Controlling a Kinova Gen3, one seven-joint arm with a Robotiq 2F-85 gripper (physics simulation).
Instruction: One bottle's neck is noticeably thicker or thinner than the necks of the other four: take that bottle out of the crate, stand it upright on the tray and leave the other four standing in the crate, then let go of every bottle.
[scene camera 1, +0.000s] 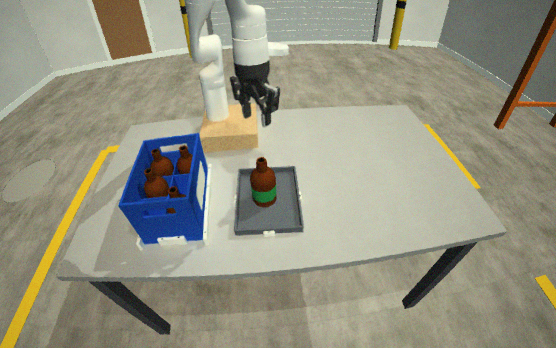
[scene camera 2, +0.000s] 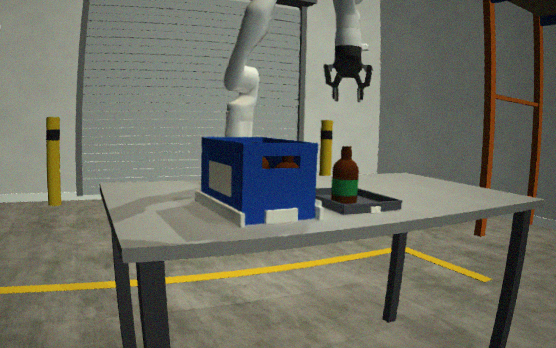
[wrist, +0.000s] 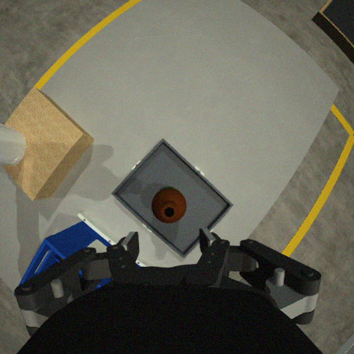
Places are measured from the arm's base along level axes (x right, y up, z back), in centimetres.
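Pixels of known places: gripper, fingertip midpoint: (scene camera 1: 256, 121) (scene camera 2: 347, 101); arm's base at its link origin: (scene camera 1: 217, 115).
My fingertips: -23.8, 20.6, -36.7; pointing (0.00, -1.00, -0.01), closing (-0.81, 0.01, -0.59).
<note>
Ahead of a thing's pixels: the offset from my fingertips to its top centre, as dx, dy, dz. Level surfaces: height alone.
A brown bottle @(-0.2, -12.5, +0.1) (scene camera 1: 263, 181) (scene camera 2: 345, 170) (wrist: 169, 205) with a green band stands upright on the dark grey tray @(-1.4, -25.9, -0.3) (scene camera 1: 269, 231) (scene camera 2: 382, 207) (wrist: 139, 165). The blue crate @(+26.8, -11.0, -5.2) (scene camera 1: 172, 222) (scene camera 2: 280, 190) (wrist: 75, 239) stands beside the tray. In scene camera 1 several brown bottles stand in the crate, two at the back and two nearer the front; the front right one is mostly hidden by the crate wall. My gripper (scene camera 1: 257, 119) (scene camera 2: 347, 95) (wrist: 168, 239) is open and empty. It hangs well above the bottle on the tray, apart from it.
The grey table @(dy -28.5) (scene camera 1: 360, 175) (scene camera 2: 165, 235) (wrist: 200, 75) carries the crate and tray. White corner strips edge the crate's foot. The wooden base block (scene camera 1: 230, 140) (wrist: 50, 140) of the arm stands behind the crate. An orange rack (scene camera 1: 530, 65) (scene camera 2: 487, 115) stands beyond the table at the right.
</note>
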